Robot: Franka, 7 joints.
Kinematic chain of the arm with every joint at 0, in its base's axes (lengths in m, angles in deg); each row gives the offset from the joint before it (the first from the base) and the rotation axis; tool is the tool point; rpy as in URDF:
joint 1: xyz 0 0 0.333 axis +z
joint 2: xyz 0 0 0 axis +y
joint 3: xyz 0 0 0.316 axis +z
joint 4: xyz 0.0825 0 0 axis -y
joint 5: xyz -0.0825 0 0.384 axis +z
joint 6: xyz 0 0 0 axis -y
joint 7: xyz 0.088 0 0 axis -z
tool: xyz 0 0 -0.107 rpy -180 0 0
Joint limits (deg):
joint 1: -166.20..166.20
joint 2: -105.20..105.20
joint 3: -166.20..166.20
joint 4: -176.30..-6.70
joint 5: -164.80..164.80
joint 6: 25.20..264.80
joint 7: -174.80..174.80
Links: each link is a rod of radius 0.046 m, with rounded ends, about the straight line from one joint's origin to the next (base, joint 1, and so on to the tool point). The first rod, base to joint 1, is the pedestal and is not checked.
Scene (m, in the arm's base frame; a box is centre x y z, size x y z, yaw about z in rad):
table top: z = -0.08
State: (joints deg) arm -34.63 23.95 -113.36 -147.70 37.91 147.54 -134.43
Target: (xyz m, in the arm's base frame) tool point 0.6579 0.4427 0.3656
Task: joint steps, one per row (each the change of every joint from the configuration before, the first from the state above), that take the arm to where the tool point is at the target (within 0.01 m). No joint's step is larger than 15 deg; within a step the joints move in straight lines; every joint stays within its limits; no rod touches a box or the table.
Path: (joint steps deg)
1: 14.11 4.39 9.69 10.77 -0.95 0.89 0.00
2: 14.12 4.40 9.70 10.77 -0.96 0.88 0.00
3: 14.11 4.39 9.69 10.77 -0.95 0.89 0.00
4: 14.11 4.40 9.69 10.78 -0.96 0.89 0.00
5: 14.12 4.39 9.70 10.77 -0.95 0.88 0.00
6: 14.11 4.39 9.69 10.77 -0.96 0.89 0.00
7: 14.11 4.40 9.70 10.77 -0.95 0.89 0.00

